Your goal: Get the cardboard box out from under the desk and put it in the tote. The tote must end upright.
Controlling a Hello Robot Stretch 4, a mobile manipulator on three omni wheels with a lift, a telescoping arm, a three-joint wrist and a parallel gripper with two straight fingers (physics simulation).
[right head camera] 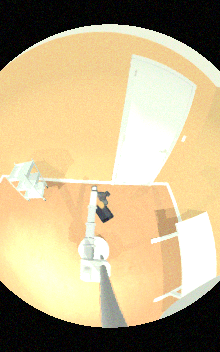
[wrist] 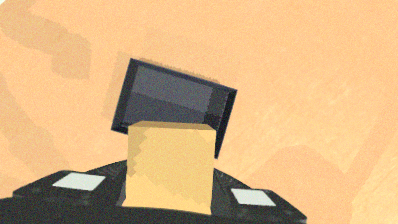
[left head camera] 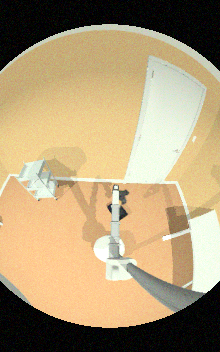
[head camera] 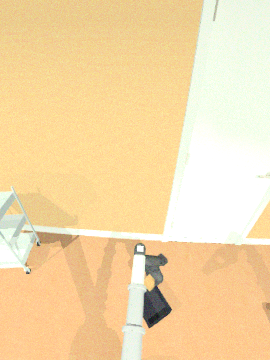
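Seen in the pictures: gripper, fingertip midpoint: point(right head camera: 102, 203) point(wrist: 171, 177) point(left head camera: 119, 201) point(head camera: 151, 280); robot's base at its link origin: point(right head camera: 94, 249) point(left head camera: 108, 247).
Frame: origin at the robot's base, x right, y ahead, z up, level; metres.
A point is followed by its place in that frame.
The cardboard box point(head camera: 149, 282) {x 0.071, y 0.548, z 0.493 m} point(wrist: 170, 167) {x 0.097, y 0.583, z 0.493 m} is a small tan block held between the fingers of my gripper point(head camera: 153, 272) point(wrist: 171, 177) {x 0.087, y 0.572, z 0.470 m}, which is shut on it. The dark tote point(head camera: 157, 306) {x 0.176, y 0.588, z -0.024 m} point(left head camera: 117, 212) point(right head camera: 104, 214) {x 0.137, y 0.587, z -0.024 m} point(wrist: 167, 95) {x 0.115, y 0.662, z -0.024 m} stands upright on the floor with its open top facing up. In the wrist view the box covers part of the tote's lower edge, and the tote's inside shows beyond it. In the head view the arm hides the tote's left part. The box is above floor level; its exact height over the tote is hard to tell.
A white desk point(left head camera: 207, 250) {x 1.173, y -0.282, z 0.693 m} point(right head camera: 197, 250) {x 1.173, y -0.220, z 0.693 m} stands at the right. A white wheeled cart point(head camera: 25, 215) {x -1.086, y 1.022, z 0.421 m} stands at the left near the back wall. A white door point(head camera: 225, 150) {x 0.573, y 1.240, z 1.079 m} point(left head camera: 167, 120) {x 0.626, y 1.242, z 1.315 m} point(right head camera: 155, 115) {x 0.641, y 1.243, z 1.380 m} is in the back wall, beyond the gripper. The arm's shadows lie across the floor.
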